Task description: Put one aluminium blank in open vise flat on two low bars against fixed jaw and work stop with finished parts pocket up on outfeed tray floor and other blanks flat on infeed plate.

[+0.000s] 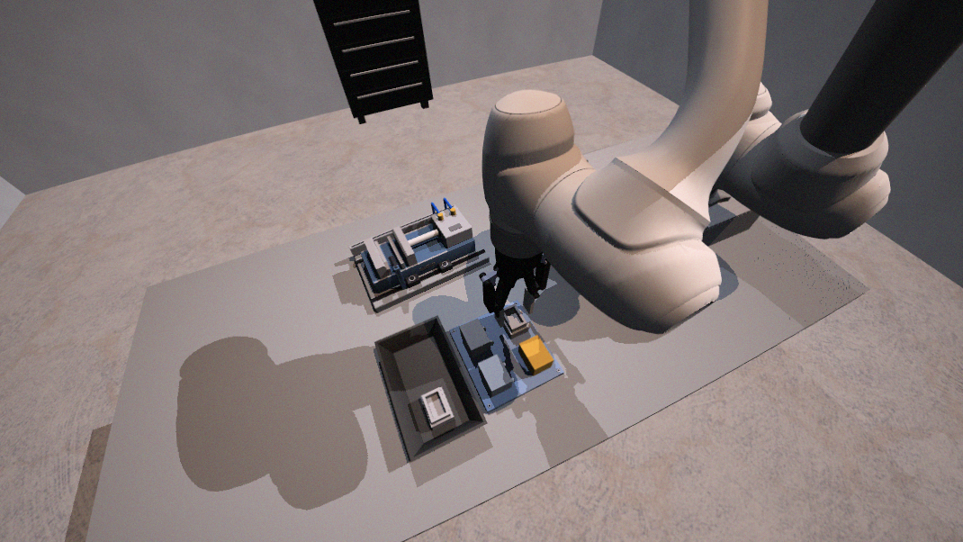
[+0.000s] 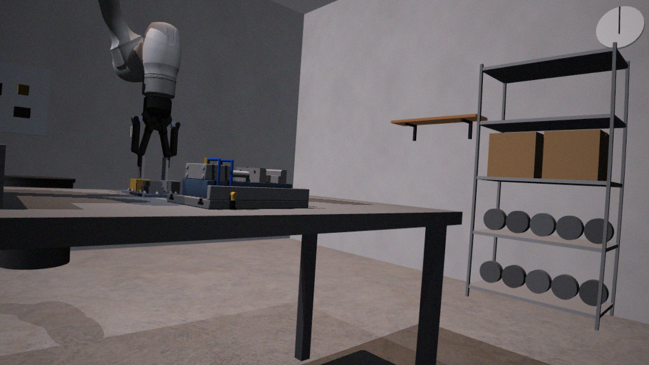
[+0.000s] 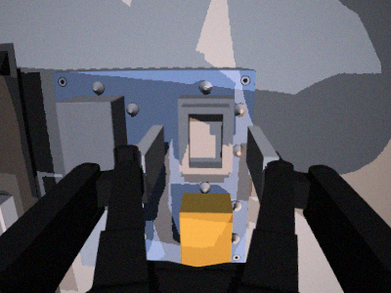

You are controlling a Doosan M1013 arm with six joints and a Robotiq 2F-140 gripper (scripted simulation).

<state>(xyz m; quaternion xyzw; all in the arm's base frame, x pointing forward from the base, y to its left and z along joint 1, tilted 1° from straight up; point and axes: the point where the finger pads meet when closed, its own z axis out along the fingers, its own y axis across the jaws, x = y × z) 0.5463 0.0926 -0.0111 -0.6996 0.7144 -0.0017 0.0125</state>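
Right now the infeed plate is 50 mm ahead of my hand, 40 mm to the left of it and 70 mm below it. Round my hand: vise hose block 20 mm ahead, 270 mm to the right; piston rod 90 mm ahead, 270 mm to the right; brass blank 90 mm to the left, 50 mm below.
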